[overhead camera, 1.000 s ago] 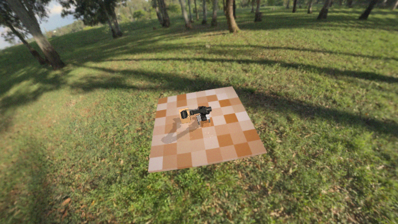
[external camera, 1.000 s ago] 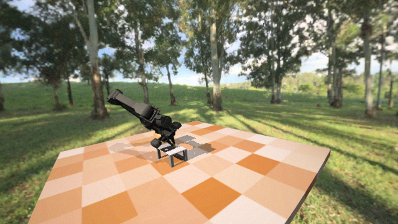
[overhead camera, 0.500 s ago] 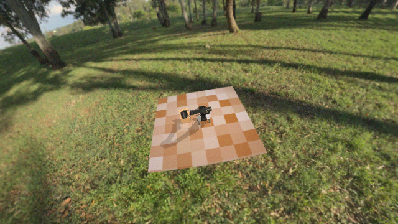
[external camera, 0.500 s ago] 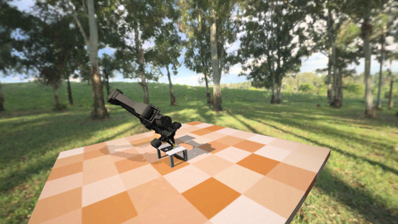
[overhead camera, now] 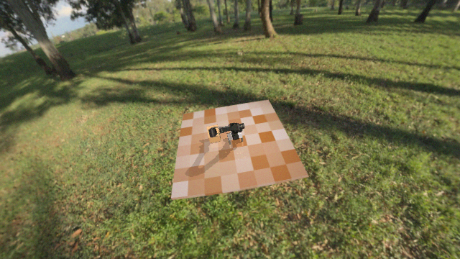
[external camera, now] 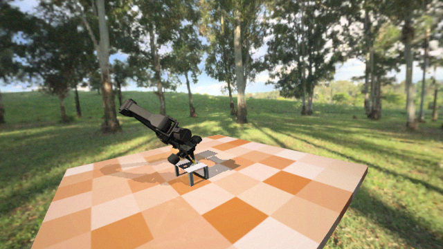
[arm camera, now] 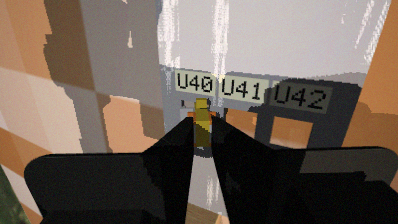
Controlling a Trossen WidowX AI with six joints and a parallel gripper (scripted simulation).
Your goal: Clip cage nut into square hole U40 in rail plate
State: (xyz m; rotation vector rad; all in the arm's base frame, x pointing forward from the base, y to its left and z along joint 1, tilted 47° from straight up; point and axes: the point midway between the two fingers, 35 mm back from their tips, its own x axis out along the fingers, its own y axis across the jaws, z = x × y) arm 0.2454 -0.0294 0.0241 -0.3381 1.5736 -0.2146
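The cage nut is 10 mm below my gripper tip.
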